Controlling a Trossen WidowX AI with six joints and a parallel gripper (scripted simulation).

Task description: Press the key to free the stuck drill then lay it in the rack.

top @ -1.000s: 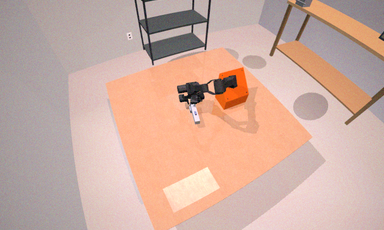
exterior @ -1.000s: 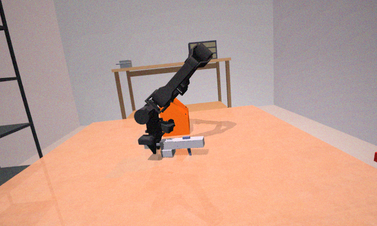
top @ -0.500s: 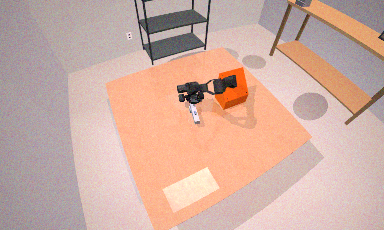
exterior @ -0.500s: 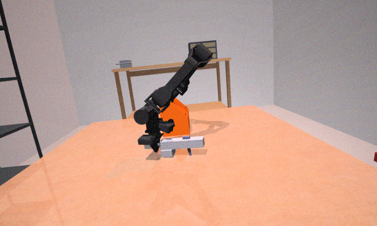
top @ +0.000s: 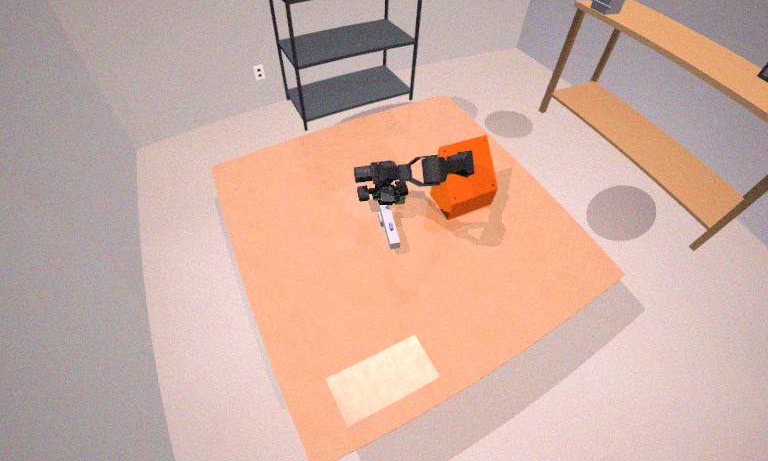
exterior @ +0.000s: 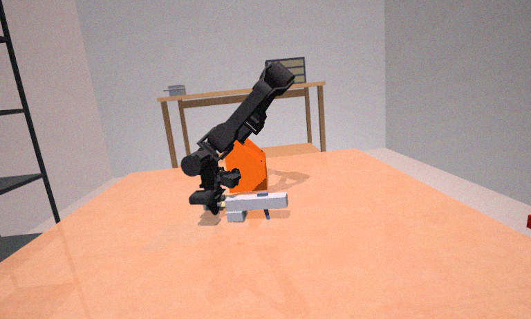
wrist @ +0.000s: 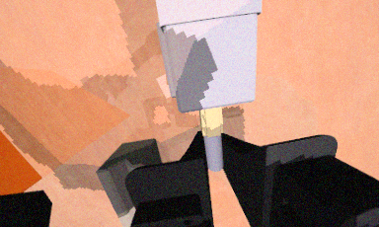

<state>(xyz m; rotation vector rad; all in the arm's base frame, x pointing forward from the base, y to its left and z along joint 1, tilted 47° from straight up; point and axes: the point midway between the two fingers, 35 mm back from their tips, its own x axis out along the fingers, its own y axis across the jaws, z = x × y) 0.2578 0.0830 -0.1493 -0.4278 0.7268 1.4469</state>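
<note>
The drill lies 1 cm ahead of my gripper tip, 5 cm to the left of it and 4 cm above it. From my gripper tip the other things lie so: rack: 8 cm behind, 2 cm to the right; then blue key: 3 cm ahead, 15 cm to the left, 4 cm above.
</note>
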